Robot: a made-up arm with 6 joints.
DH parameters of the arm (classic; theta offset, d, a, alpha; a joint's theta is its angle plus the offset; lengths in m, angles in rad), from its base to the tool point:
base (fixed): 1.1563 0 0.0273 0
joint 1: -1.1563 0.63 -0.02 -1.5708
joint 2: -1.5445 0 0.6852 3.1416
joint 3: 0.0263 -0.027 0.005 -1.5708
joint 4: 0 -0.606 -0.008 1.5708
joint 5: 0 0.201 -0.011 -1.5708
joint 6: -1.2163 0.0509 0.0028 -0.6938
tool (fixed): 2.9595 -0.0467 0 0
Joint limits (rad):
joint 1: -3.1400..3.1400
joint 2: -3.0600..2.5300
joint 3: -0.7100..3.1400
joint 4: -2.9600..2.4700
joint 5: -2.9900..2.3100
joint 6: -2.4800..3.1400
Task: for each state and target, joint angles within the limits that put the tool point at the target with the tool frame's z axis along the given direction. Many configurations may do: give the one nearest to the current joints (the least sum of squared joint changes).
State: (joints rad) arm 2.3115 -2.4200 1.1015 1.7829 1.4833 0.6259
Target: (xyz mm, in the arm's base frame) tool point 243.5 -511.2 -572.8 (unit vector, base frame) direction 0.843 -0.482 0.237
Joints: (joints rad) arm 1.9315 -2.5575 1.5407 1.4037 1.9791 1.1011
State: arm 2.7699 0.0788 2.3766 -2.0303 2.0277 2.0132
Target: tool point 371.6 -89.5 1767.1 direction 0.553 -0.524 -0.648
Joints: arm 3.1400 0.1470 2.8276 -1.8654 1.8159 1.2504
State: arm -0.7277 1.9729 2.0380 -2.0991 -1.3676 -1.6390
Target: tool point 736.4 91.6 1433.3 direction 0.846 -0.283 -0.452
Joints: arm -0.0460 1.2439 2.9201 -1.9903 -0.8740 -2.0198
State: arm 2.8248 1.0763 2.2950 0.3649 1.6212 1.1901
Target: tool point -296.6 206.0 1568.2 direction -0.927 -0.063 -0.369
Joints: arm 3.1080 0.9910 2.7673 0.6799 1.1131 0.8409
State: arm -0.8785 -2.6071 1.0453 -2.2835 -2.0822 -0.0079
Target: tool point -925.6 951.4 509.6 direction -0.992 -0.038 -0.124
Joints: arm -0.6236 -1.7777 1.5833 -2.5681 -2.2054 0.5076
